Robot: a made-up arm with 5 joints.
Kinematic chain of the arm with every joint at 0, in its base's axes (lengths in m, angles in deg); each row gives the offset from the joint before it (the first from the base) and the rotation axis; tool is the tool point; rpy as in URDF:
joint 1: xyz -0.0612 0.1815 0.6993 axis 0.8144 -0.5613 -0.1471
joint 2: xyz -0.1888 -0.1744 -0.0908 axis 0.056 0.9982 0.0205
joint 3: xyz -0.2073 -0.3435 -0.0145 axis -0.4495 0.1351 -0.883
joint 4: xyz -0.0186 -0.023 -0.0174 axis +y
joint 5: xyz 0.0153 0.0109 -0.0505 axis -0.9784 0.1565 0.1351
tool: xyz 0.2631 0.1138 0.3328 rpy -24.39 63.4 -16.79
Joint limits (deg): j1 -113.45..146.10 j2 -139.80..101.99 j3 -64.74..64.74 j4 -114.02..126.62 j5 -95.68..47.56
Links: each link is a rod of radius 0.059 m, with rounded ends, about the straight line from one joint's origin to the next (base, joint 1, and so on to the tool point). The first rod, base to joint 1, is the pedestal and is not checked.
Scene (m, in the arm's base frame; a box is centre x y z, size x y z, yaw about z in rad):
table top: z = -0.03
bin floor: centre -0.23 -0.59 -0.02 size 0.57 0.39 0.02 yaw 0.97
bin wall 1: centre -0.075 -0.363 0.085 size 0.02 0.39 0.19 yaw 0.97
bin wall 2: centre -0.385 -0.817 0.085 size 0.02 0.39 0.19 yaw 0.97
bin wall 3: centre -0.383 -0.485 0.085 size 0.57 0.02 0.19 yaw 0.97
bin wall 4: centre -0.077 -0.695 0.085 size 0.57 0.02 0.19 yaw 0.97
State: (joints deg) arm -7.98 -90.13 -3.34 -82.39 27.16
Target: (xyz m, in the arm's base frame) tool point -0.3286 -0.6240 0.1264
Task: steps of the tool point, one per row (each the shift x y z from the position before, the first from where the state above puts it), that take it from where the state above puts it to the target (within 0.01 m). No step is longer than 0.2 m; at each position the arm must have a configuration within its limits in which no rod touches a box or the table.
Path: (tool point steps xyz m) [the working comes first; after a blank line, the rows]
Joints at the target: -1.81 -96.37 -42.13 -103.92 -11.92
Straight joint move there: touches bin wall 3.

1: 0.0088 -0.1447 0.0121
2: 0.0357 -0.1480 0.0588
3: 0.0813 -0.0999 -0.0378
4: 0.1112 -0.0800 -0.0126
5: -0.0089 -0.0117 -0.1046
6: 0.0089 0.0117 -0.1003

